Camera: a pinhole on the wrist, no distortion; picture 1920 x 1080 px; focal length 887.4 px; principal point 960.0 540.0 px. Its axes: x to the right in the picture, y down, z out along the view. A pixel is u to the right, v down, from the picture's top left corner.
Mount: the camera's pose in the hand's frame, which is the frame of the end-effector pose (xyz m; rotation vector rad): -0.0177 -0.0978 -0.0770 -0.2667 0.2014 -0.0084
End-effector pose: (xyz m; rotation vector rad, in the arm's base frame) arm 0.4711 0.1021 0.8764 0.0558 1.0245 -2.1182
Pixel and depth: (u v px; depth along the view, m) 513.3 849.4 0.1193
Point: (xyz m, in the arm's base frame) 0.5028 0.1196 0.9355
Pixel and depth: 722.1 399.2 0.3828
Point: 0.5526 -0.0719 1.1418
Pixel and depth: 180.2 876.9 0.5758
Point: 1.0777 -0.1038 1.1765
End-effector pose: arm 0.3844 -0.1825 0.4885 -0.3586 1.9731 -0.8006
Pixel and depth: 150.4 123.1 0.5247
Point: 1.0590 -0.3366 0.6635
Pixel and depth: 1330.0 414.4 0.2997
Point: 0.4600 -0.3955 0.3562
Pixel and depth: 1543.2 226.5 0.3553
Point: 0.4395 -0.5325 0.3053
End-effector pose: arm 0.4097 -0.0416 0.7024 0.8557 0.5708 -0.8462
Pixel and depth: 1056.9 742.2 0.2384
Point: 0.4663 -0.1649 0.7397
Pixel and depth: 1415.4 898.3 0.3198
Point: 0.6255 -0.2176 0.6838
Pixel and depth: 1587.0 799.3 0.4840
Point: 0.7920 -0.3808 0.6172
